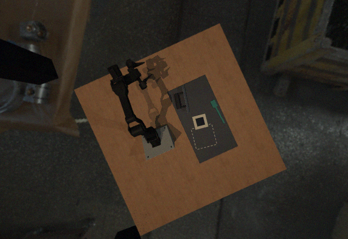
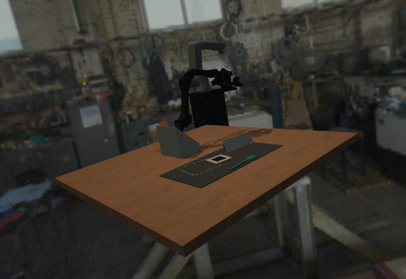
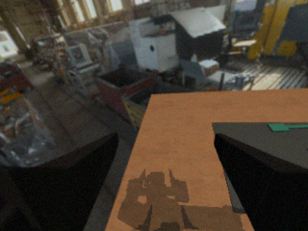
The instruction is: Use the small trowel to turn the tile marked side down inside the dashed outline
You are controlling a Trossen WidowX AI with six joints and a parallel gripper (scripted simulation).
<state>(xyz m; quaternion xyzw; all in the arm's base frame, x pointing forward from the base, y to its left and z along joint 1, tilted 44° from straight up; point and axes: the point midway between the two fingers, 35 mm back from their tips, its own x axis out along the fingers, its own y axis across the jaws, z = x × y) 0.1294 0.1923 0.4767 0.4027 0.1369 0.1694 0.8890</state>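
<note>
My gripper tip is now 31 cm above the trowel, 22 cm to the left of it and 14 cm short of it. Round my gripper tip: green flat tool: 41 cm to the right, 39 cm ahead, 33 cm below; tile: 46 cm to the right, 33 cm below, 23 cm ahead.
</note>
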